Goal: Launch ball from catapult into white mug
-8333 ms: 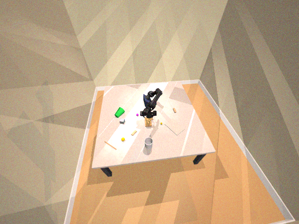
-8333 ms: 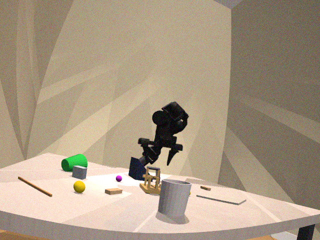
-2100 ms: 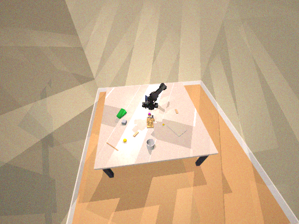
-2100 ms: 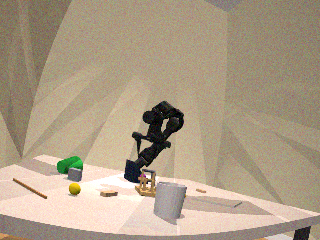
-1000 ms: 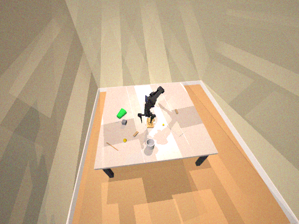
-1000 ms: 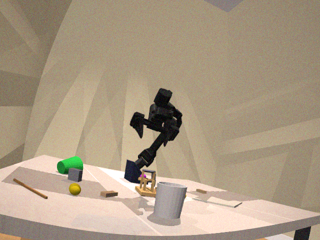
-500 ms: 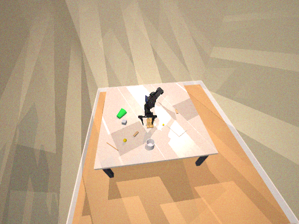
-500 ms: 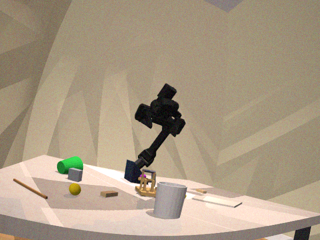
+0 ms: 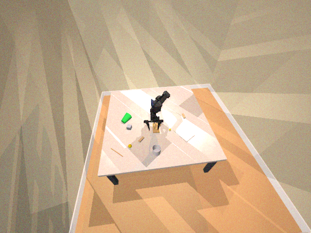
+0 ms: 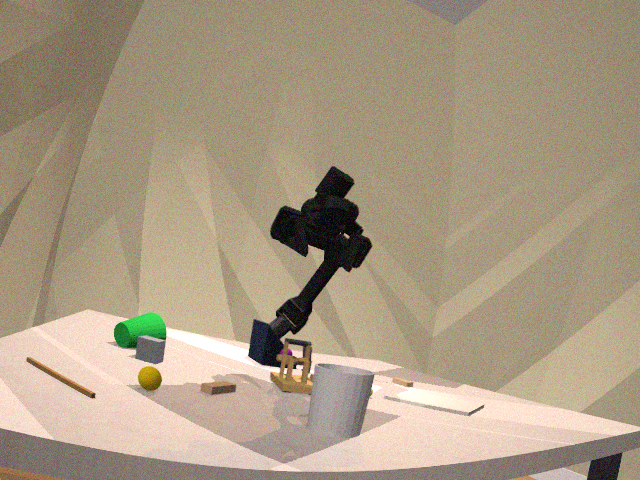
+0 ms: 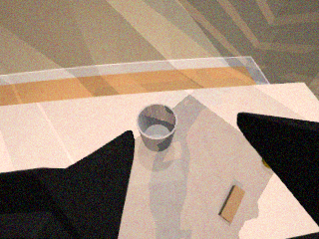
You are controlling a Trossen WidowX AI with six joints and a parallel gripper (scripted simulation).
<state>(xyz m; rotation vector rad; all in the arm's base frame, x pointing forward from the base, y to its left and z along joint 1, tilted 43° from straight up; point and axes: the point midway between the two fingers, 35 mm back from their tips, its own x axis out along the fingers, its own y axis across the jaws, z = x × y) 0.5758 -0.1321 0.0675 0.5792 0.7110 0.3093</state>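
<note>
Right now my gripper tip is 32 cm past the purple ball, 20 cm above it and 4 cm to the right of it. The rest, counted from my gripper tip: larger yellow ball (26 cm to the right, 24 cm below, 1 cm ahead); white mug (24 cm below, 10 cm ahead, 2 cm to the left); wooden catapult (25 cm behind, 21 cm below, 6 cm to the left).
</note>
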